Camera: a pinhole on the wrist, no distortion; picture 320 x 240 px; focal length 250.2 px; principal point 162.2 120.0 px. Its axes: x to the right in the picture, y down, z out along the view. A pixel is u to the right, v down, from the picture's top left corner.
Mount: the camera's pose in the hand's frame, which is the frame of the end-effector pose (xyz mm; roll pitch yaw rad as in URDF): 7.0 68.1 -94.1 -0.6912 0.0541 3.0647
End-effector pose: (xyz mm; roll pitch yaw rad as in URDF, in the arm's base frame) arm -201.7 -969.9 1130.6 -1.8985 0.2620 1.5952
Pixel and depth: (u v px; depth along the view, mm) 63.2 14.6 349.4
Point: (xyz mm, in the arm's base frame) -481.4 -874.7 1060.3
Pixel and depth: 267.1 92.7 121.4
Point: -203.3 -1024.2 1138.1
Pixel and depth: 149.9 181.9 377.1
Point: -411.3 -937.3 1313.5
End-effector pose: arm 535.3 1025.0 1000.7 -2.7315 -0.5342 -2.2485
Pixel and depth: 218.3 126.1 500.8
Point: 831.3 851.7 790.8
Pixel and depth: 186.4 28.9 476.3
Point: 664.7 803.7 693.9
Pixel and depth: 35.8 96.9 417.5
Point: 596.3 666.7 947.4
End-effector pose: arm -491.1 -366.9 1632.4 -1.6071 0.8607 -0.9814
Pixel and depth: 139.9 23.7 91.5
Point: -505.6 -349.2 1602.6
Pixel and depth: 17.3 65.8 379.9
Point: -150.2 -396.6 1561.1
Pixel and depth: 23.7 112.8 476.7
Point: -58.1 -467.1 1611.7
